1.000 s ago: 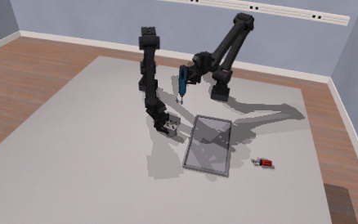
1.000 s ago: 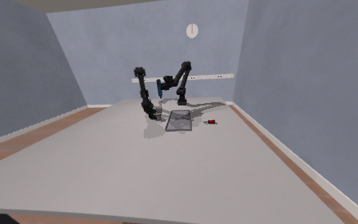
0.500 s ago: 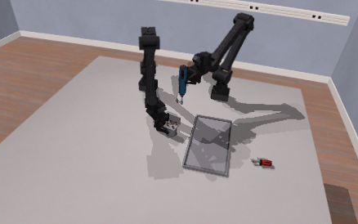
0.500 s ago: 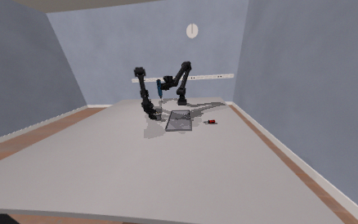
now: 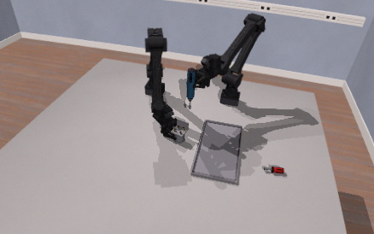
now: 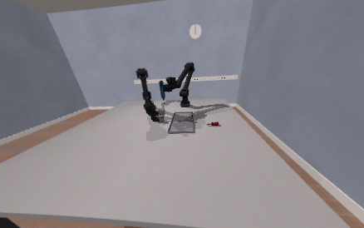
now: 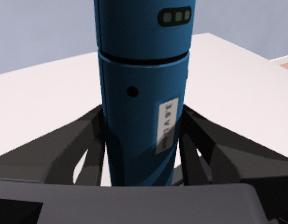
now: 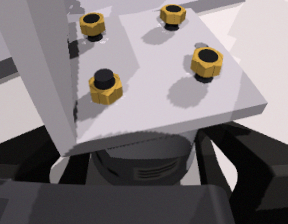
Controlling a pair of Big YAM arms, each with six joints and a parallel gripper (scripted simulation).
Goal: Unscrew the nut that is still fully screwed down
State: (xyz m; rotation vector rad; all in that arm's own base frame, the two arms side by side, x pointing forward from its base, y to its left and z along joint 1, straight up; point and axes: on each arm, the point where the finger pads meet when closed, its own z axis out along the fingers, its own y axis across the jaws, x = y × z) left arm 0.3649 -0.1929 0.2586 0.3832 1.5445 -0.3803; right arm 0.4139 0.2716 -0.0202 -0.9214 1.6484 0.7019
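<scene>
Now: the grey bracket 50 mm above my right hand. From my right hand the other things lie so: flat grey tray: 30 mm ahead, 220 mm to the left, 20 mm below; then nut: 10 mm ahead, 20 mm to the right, 50 mm above; then grey tip: 90 mm behind, 40 mm to the left, 150 mm above.
</scene>
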